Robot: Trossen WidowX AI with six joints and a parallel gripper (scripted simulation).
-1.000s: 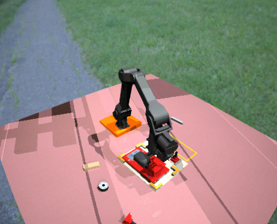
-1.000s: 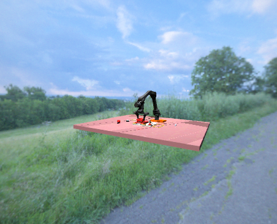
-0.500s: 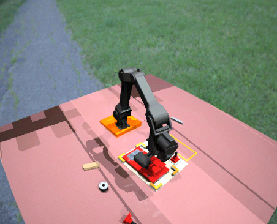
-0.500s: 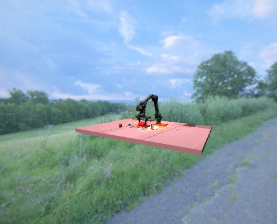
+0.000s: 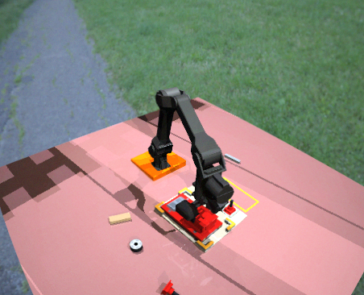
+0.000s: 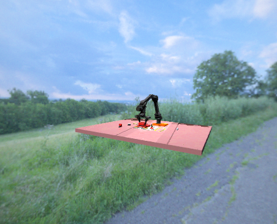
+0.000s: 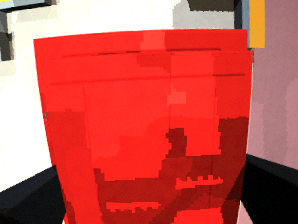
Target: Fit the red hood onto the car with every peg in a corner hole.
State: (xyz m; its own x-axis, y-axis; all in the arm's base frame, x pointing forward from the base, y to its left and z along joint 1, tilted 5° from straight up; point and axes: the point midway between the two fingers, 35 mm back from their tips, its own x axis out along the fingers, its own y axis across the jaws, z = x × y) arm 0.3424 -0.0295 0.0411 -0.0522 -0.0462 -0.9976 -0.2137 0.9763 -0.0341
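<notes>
The red hood is 1 cm above my gripper tip. From my gripper tip the other things lie so: engine block 2 cm below; then grey bar 24 cm behind, 35 cm to the left, 4 cm below; then wooden block 15 cm behind, 23 cm to the right, 4 cm below.
</notes>
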